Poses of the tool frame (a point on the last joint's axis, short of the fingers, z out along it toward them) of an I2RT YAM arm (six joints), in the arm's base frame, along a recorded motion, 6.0 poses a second.
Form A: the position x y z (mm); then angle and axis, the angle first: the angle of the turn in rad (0 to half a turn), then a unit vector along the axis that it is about.
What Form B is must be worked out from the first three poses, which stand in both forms.
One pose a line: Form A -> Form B
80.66 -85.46 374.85 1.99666 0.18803 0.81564 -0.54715 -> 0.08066 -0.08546 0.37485 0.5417 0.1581 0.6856 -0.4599
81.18 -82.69 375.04 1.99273 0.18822 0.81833 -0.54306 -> 0.08118 -0.08269 0.37504 0.5434 0.1580 0.6870 -0.4559
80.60 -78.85 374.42 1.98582 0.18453 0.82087 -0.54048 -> 0.08060 -0.07885 0.37442 0.5463 0.1546 0.6876 -0.4527
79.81 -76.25 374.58 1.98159 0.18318 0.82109 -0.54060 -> 0.07981 -0.07625 0.37458 0.5480 0.1532 0.6868 -0.4522
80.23 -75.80 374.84 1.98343 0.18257 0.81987 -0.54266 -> 0.08023 -0.07580 0.37484 0.5473 0.1528 0.6862 -0.4542
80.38 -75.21 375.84 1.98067 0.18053 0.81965 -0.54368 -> 0.08038 -0.07521 0.37584 0.5484 0.1510 0.6854 -0.4546
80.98 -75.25 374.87 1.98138 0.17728 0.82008 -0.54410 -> 0.08098 -0.07525 0.37487 0.5481 0.1483 0.6859 -0.4551
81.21 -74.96 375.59 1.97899 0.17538 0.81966 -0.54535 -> 0.08121 -0.07496 0.37559 0.5491 0.1466 0.6850 -0.4558
